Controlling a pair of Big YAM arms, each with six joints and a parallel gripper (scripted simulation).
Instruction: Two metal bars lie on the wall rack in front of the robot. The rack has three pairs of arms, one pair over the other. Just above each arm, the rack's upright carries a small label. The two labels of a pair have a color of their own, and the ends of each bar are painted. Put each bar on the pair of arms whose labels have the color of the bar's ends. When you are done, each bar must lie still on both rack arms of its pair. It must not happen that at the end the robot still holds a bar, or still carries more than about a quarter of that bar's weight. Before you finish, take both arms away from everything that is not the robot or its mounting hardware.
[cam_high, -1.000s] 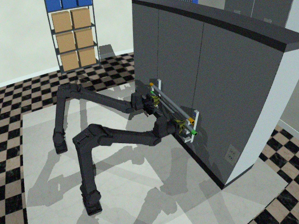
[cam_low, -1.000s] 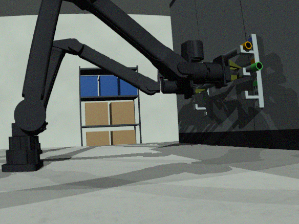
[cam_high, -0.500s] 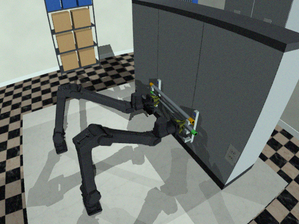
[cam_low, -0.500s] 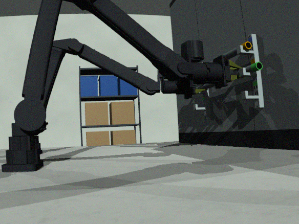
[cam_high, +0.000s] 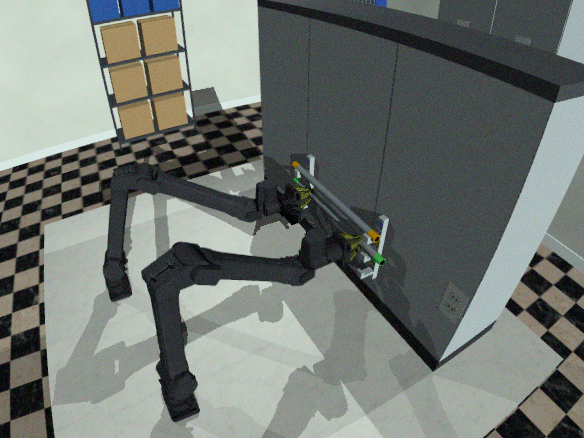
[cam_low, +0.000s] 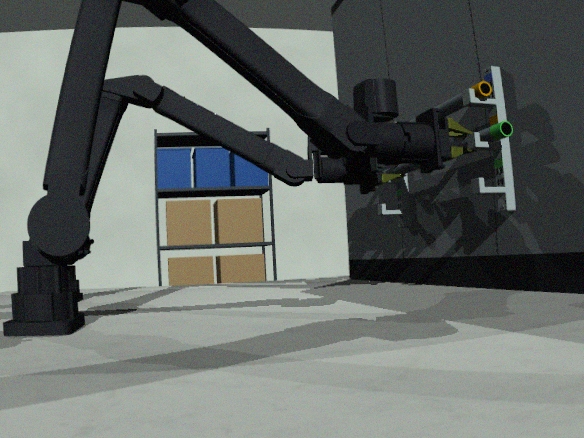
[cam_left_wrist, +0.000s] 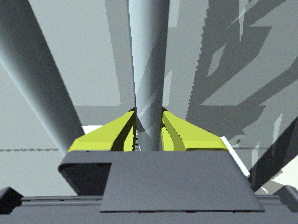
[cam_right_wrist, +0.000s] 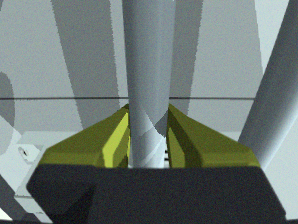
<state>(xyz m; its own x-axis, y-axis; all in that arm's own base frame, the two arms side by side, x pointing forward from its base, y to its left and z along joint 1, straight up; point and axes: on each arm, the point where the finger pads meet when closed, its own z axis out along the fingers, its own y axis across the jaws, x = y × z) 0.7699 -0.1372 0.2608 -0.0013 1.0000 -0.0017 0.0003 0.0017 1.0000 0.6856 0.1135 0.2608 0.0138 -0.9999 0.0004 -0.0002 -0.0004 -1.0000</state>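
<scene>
Right now the orange-ended bar is 30 mm behind my left hand, 140 mm to the right of it and 80 mm above it. Also, from my left hand: green-ended bar: 20 mm behind, 150 mm to the right; grey cabinet wall: 170 mm ahead, 130 mm to the right, 190 mm above; wall outlet: 70 mm behind, 660 mm to the right, 40 mm above.
The green-ended bar is 15 cm to the left of my right hand and 2 cm ahead of it. From my right hand the other things lie so: grey cabinet wall 21 cm ahead, 19 cm above, 16 cm to the left; then orange-ended bar 16 cm to the left, 8 cm above, 1 cm ahead; then wall outlet 36 cm to the right, 4 cm above, 2 cm behind.
</scene>
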